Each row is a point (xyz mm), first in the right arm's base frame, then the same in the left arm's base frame.
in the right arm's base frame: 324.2 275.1 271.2
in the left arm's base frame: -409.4 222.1 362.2
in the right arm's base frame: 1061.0 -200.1 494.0
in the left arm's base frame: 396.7 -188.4 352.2
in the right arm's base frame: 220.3 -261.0 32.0
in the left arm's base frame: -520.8 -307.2 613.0
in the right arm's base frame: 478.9 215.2 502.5
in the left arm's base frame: -140.4 275.8 438.4
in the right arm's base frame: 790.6 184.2 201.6
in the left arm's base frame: -65.4 -0.8 112.1
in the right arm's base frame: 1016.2 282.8 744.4
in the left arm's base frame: 408.9 342.2 224.8
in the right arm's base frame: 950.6 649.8 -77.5
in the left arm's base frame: -198.5 154.1 -415.7
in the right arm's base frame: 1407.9 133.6 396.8
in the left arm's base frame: 543.7 -72.2 -101.7
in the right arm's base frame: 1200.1 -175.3 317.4
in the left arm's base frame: 397.5 -307.1 159.7
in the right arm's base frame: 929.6 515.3 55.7
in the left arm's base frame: -109.5 134.4 -248.5
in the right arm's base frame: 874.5 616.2 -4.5
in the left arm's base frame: -208.6 189.6 -311.4
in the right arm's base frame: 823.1 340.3 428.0
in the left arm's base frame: 60.5 245.5 124.8
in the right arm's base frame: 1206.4 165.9 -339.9
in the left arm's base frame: -51.9 -435.0 -415.0
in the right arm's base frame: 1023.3 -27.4 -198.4
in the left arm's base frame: -73.2 -456.1 -115.0
